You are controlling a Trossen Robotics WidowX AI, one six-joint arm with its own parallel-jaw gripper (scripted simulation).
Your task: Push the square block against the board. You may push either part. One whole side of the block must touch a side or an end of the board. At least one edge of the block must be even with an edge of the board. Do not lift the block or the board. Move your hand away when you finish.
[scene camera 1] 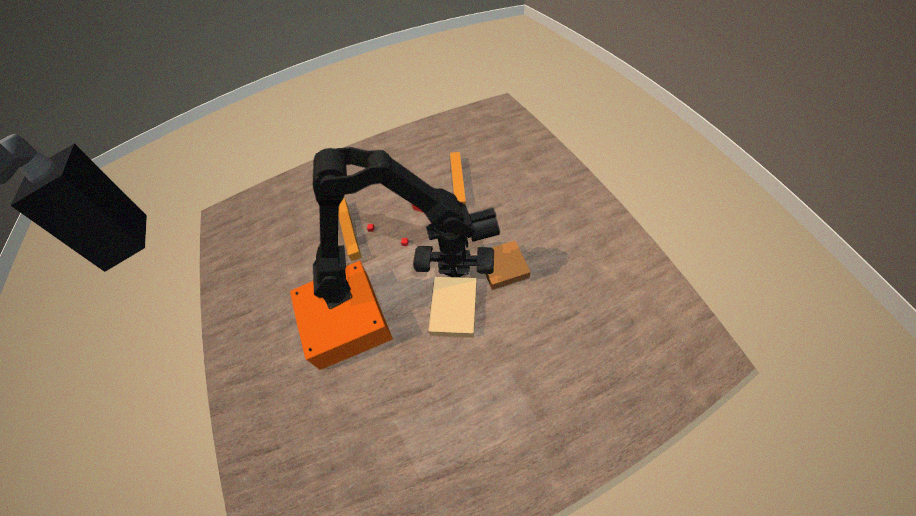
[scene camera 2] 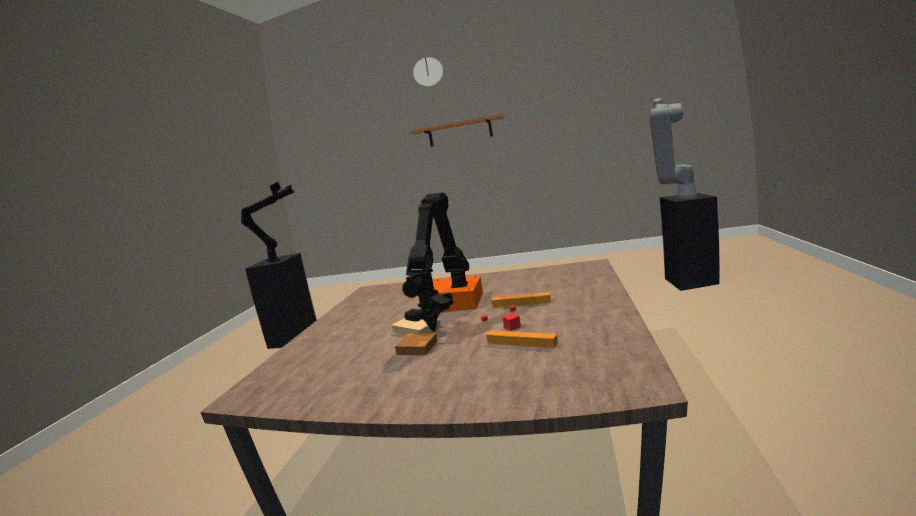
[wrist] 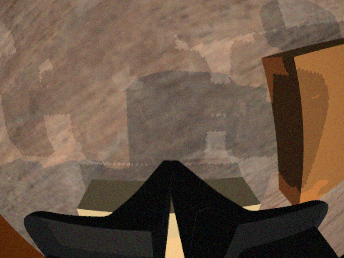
Labels:
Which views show the brown square block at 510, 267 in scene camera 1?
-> Scene camera 1, scene camera 2 and the wrist view: all of them.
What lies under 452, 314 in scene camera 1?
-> A board.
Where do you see a brown square block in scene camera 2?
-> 412, 344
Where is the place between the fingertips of my gripper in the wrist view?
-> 170, 167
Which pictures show my gripper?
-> Scene camera 1, scene camera 2 and the wrist view: all of them.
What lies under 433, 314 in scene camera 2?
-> My gripper.

